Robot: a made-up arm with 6 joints. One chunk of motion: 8 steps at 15 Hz.
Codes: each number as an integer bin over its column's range. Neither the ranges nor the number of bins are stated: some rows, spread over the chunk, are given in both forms.
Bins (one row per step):
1: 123 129 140 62 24 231
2: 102 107 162 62 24 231
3: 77 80 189 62 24 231
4: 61 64 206 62 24 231
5: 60 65 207 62 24 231
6: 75 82 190 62 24 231
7: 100 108 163 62 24 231
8: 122 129 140 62 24 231
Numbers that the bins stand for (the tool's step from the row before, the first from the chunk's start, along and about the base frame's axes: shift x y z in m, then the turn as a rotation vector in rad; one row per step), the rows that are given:
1: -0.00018 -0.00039 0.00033 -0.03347 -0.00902 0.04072
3: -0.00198 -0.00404 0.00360 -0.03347 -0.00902 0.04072
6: -0.00206 -0.00389 0.00367 -0.03347 -0.00902 0.04072
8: -0.00022 -0.00039 0.00033 -0.03347 -0.00902 0.04072
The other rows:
2: -0.00100 -0.00203 0.00180 -0.03347 -0.00902 0.04072
4: -0.00261 -0.00523 0.00473 -0.03347 -0.00902 0.04072
5: -0.00265 -0.00516 0.00480 -0.03347 -0.00902 0.04072
7: -0.00108 -0.00195 0.00187 -0.03347 -0.00902 0.04072

